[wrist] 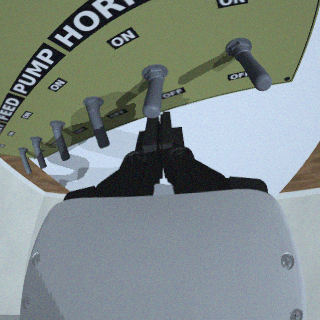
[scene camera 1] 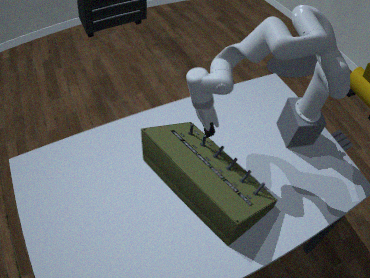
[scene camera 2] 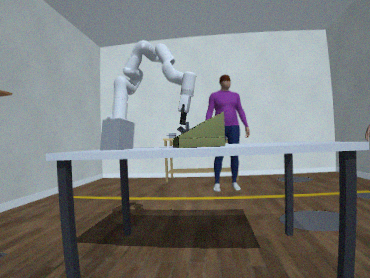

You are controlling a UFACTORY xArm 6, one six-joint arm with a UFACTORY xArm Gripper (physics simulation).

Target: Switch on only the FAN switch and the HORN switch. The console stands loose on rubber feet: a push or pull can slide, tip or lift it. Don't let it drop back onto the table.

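Places are measured from the arm's base along level axes (x right, y back, z down), in centimetres.
Where they show: gripper, fingertip midpoint: [wrist: 161, 128] [scene camera 1: 209, 135] [scene camera 2: 182, 124]; arm's base at its link origin: [scene camera 1: 307, 110] [scene camera 2: 118, 121].
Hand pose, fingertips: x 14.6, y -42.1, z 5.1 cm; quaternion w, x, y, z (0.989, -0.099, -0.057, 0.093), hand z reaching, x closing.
Observation:
Each offset is from my fingertips to the centre of the thing.
The olive sloped console @(dx -11.5, dy -8.9, dz +6.9 cm) [scene camera 1: 185, 181] [scene camera 2: 210, 134] [wrist: 187, 30] sits on the table and looks level. Its HORN lever @(dx +0.1, dy -2.4, dz +1.4 cm) [scene camera 1: 203, 141] [wrist: 153, 95] stands steeper than the levers further along the row, much like the FAN lever @(dx +7.3, dy -3.2, dz +1.4 cm) [scene camera 1: 191, 130] [wrist: 253, 69] at the row's end. The PUMP lever @(dx -6.9, dy -0.3, dz +2.0 cm) [scene camera 1: 218, 152] [wrist: 96, 122] leans to its OFF side, as do the levers beyond it. My gripper [scene camera 1: 207, 135] [scene camera 2: 183, 122] [wrist: 161, 128] is shut and empty. Its fingertips are right by the HORN lever's tip, on the OFF side; whether they touch is unclear.
The white table [scene camera 1: 90, 185] [scene camera 2: 280, 149] carries the console and my arm's grey base block [scene camera 1: 299, 125] [scene camera 2: 117, 134]. More levers @(dx -14.1, dy +0.5, dz +2.0 cm) [scene camera 1: 232, 164] [wrist: 60, 141] stand along the row. A person in a purple top [scene camera 2: 227, 107] stands behind the table.

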